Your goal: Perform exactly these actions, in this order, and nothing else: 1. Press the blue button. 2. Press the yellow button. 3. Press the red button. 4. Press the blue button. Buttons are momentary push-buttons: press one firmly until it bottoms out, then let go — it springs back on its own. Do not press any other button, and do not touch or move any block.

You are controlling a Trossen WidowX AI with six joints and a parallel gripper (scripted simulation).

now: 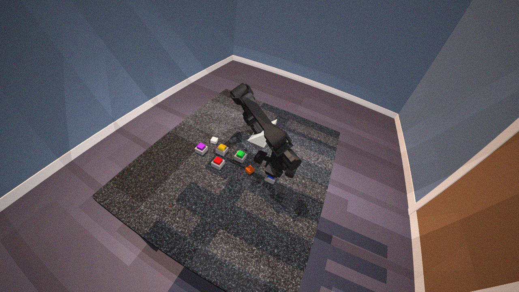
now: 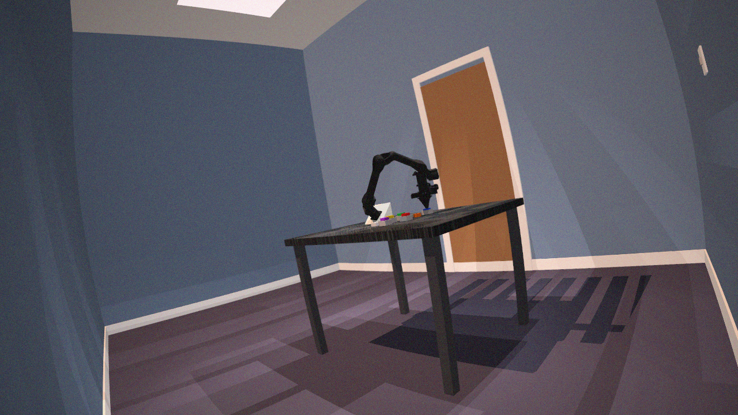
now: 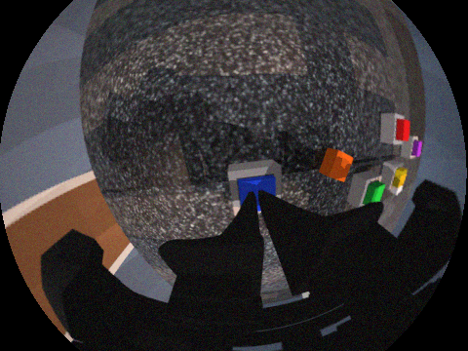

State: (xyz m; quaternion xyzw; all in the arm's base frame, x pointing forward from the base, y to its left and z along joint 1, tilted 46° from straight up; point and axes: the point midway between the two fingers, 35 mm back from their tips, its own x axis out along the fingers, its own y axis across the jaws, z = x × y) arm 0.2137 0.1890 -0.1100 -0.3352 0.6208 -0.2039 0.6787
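My gripper tip is now 1 cm above the blue button. Round my gripper tip: green button 19 cm to the right, 1 cm behind; orange block 11 cm to the right, 2 cm below, 2 cm ahead; red button 25 cm to the right, 9 cm ahead.
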